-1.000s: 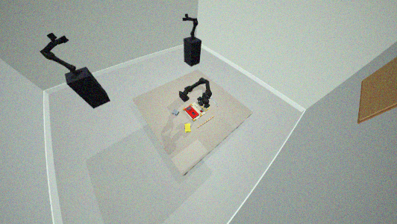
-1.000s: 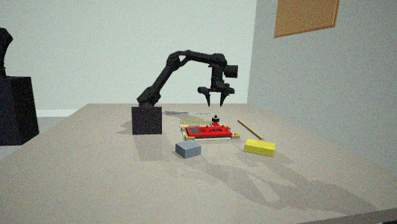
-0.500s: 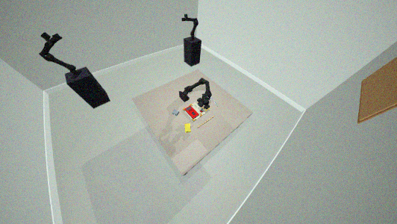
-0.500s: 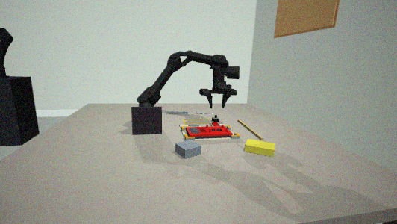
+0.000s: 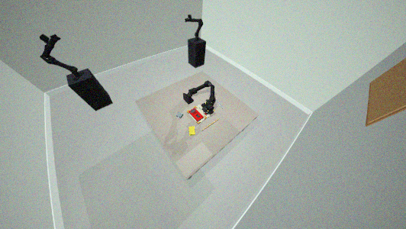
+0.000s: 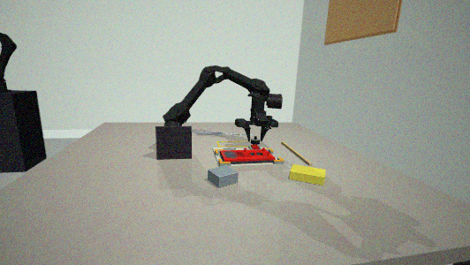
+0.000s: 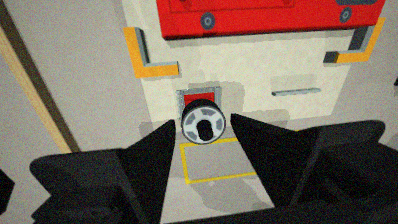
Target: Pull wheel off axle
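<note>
My gripper tip is right at the wheel. Round my gripper tip: yellow block (320 mm to the right, 90 mm ahead, 20 mm below); axle (right at my gripper tip); wooden stick (160 mm ahead, 70 mm to the right, 30 mm below).
</note>
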